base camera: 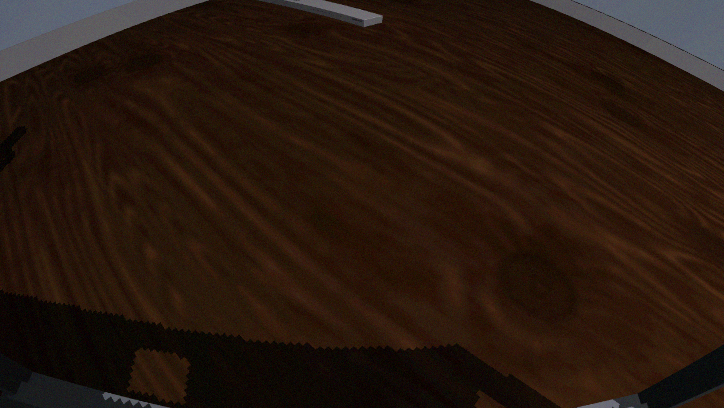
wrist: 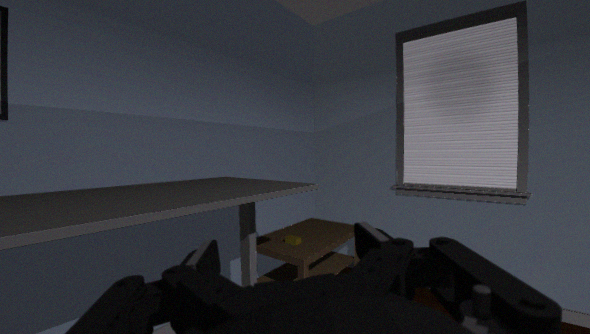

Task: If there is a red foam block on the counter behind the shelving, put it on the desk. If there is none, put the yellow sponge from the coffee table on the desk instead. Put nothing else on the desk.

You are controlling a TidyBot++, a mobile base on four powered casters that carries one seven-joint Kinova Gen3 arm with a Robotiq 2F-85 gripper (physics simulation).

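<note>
The yellow sponge lies on the brown wooden coffee table, beyond my gripper in the wrist view. The desk is a grey top on a grey leg at the left of the wrist view; a light foot bar lies on the floor at the top of the base view. My gripper is open, its fingers spread wide with nothing between them, well short of the coffee table. The counter, the shelving and a red foam block do not show in these views.
A window with a closed blind is in the blue wall at the right. A dark picture frame shows at the left edge. Dark wooden floor lies ahead of the base, with pale skirting along the walls.
</note>
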